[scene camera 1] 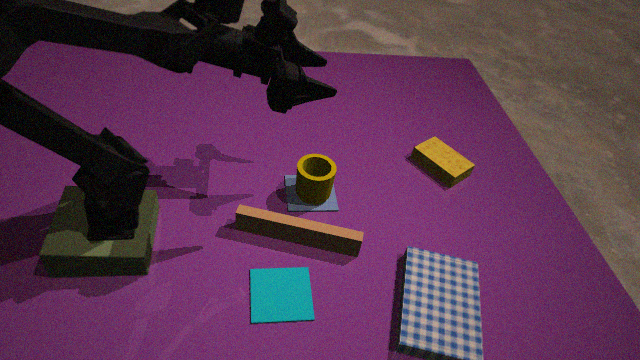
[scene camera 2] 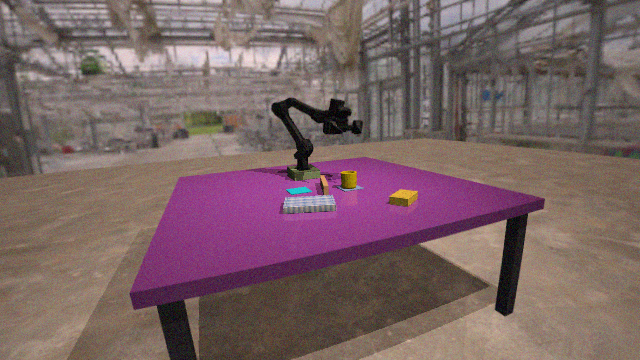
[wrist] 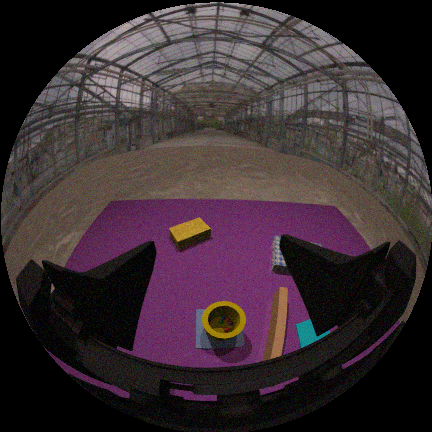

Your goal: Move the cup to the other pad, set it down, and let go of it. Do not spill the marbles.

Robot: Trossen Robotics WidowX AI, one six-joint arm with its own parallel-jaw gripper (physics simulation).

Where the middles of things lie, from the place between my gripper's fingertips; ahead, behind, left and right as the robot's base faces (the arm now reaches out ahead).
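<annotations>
My gripper is 230 mm above the wooden bar (scene camera 1: 254, 220), 50 mm past it and 120 mm to the left of it. Going by their middles, the wooden bar is the nearest to my gripper of the things named here. The teal pad (scene camera 1: 277, 294) is 250 mm below my gripper, 100 mm behind it and 220 mm to the right of it.
</annotations>
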